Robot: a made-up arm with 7 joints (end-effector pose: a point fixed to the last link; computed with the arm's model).
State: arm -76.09 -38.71 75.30 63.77 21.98 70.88 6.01
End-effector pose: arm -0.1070 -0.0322 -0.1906 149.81 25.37 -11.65
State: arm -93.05 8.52 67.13 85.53 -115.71 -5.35 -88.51
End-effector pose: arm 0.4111 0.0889 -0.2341 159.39 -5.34 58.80
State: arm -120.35 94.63 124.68 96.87 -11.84 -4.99 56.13
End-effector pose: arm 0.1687 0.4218 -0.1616 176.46 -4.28 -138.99
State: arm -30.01 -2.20 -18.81 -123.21 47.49 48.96 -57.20
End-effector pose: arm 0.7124 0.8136 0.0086 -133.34 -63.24 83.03
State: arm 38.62 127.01 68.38 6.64 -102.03 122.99 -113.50
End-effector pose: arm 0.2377 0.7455 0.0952 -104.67 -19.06 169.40
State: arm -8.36 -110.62 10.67 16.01 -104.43 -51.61 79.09
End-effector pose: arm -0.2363 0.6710 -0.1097 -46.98 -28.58 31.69
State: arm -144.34 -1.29 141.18 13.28 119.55 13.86 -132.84
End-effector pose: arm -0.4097 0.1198 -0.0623 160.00 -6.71 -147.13
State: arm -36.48 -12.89 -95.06 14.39 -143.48 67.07 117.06
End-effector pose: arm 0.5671 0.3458 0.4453 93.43 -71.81 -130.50
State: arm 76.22 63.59 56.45 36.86 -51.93 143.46 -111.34
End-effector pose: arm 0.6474 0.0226 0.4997 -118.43 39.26 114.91
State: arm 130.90 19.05 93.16 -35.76 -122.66 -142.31 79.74
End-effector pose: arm -0.0688 -0.4915 -0.1175 -28.96 -26.81 92.19
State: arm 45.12 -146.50 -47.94 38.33 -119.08 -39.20 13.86
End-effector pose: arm -0.3577 0.4511 0.0522 -104.69 -49.75 132.14
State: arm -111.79 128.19 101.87 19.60 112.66 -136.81 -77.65
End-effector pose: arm 0.7969 -0.0041 -0.6229 -26.37 -40.69 -26.85
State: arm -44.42 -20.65 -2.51 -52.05 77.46 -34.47 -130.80
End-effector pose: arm 0.3961 0.8816 -0.2606 -98.53 7.13 103.90
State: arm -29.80 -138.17 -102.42 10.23 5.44 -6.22 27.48
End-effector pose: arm -0.5322 0.0198 0.5187 130.34 -3.43 -48.86
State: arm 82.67 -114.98 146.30 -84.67 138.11 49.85 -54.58
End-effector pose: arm -0.2652 0.6362 0.1674 -12.04 -77.88 41.16
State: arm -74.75 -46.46 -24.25 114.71 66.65 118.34 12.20
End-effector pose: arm -0.0348 0.5863 -0.1892 175.76 -35.19 -82.29
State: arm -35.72 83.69 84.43 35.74 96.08 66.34 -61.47
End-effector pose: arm 0.0419 0.7254 0.2368 140.36 17.88 -143.98
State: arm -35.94 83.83 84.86 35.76 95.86 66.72 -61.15
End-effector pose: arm 0.0436 0.7209 0.2396 139.83 17.84 -143.75
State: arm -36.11 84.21 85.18 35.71 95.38 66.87 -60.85
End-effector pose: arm 0.0477 0.7170 0.2426 139.07 17.83 -144.04
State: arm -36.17 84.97 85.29 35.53 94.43 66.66 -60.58
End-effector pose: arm 0.0559 0.7142 0.2459 137.90 17.84 -145.24
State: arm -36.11 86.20 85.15 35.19 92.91 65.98 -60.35
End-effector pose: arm 0.0689 0.7127 0.2493 136.25 17.85 -147.56
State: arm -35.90 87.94 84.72 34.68 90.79 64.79 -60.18
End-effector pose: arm 0.0871 0.7126 0.2525 134.16 17.75 -151.10
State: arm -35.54 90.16 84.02 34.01 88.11 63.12 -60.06
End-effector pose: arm 0.1103 0.7134 0.2552 131.74 17.43 -155.80
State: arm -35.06 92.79 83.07 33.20 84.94 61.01 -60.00
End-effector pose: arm 0.1378 0.7150 0.2566 129.19 16.75 -161.48
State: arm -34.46 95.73 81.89 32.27 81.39 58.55 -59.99
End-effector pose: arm 0.1685 0.7170 0.2565 126.74 15.65 -167.88
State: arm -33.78 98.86 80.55 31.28 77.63 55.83 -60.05
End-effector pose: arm 0.2012 0.7190 0.2544 124.66 14.13 -174.66
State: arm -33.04 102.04 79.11 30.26 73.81 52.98 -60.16
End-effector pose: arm 0.2344 0.7206 0.2504 123.11 12.30 178.50
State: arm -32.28 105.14 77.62 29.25 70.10 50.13 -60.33
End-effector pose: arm 0.2667 0.7218 0.2445 122.19 10.30 171.92
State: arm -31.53 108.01 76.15 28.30 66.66 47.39 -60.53
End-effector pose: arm 0.2964 0.7226 0.2372 121.88 8.36 165.86
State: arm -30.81 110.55 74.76 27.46 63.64 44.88 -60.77
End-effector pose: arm 0.3224 0.7232 0.2293 122.05 6.60 160.53
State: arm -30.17 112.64 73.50 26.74 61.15 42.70 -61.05
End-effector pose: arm 0.3436 0.7239 0.2213 122.56 5.17 156.11
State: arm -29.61 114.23 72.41 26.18 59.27 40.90 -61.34
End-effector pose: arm 0.3596 0.7253 0.2142 123.22 4.12 152.68
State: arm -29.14 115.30 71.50 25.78 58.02 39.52 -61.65
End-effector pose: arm 0.3703 0.7276 0.2084 123.89 3.46 150.27
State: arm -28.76 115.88 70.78 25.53 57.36 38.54 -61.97
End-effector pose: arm 0.3761 0.7308 0.2044 124.47 3.14 148.79
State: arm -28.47 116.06 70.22 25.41 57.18 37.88 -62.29
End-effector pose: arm 0.3781 0.7349 0.2018 124.97 3.09 148.08
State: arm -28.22 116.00 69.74 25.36 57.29 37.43 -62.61
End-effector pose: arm 0.3777 0.7396 0.1999 125.39 3.21 147.84
